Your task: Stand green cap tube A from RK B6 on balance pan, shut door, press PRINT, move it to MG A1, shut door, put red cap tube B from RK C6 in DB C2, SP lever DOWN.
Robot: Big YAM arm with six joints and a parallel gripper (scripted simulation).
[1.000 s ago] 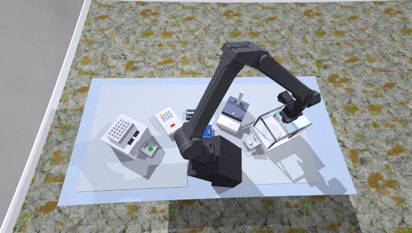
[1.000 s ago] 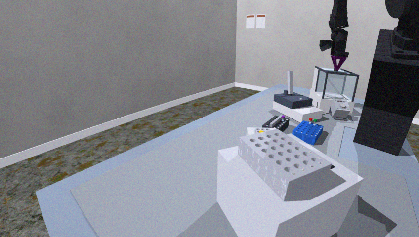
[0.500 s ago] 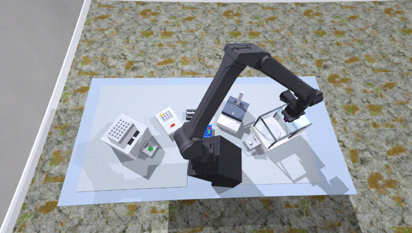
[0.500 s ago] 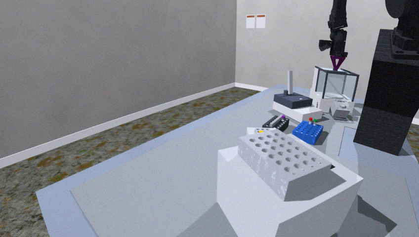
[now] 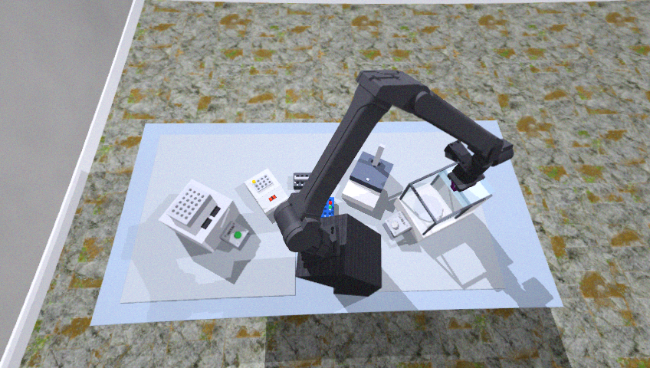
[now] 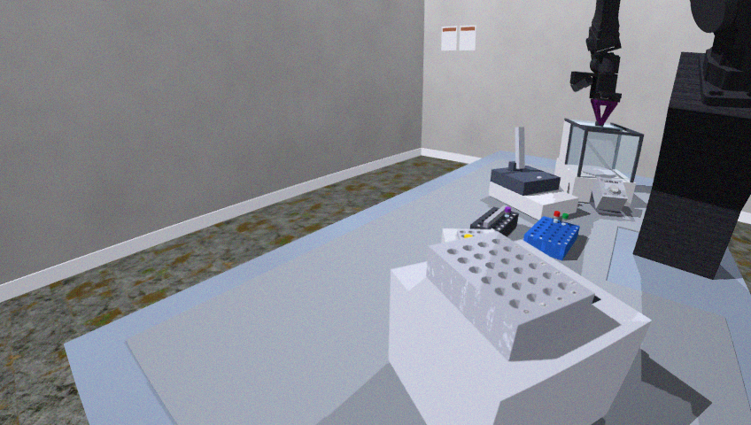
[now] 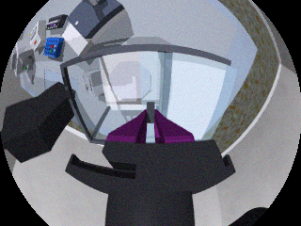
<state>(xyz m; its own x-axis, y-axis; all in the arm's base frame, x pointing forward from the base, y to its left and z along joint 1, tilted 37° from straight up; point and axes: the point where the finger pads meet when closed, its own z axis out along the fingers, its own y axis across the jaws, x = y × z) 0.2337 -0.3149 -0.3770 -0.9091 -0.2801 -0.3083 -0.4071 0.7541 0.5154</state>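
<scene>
Right now my hand is 180 mm short of the SP lever, 230 mm to the right of it and 80 mm above it. From my hand the other things lie so: balance door (10 mm ahead, 30 mm to the right, 10 mm below); then white print key (80 mm behind, 180 mm to the left, 150 mm below); then round pan (20 mm behind, 50 mm to the left, 140 mm below).
</scene>
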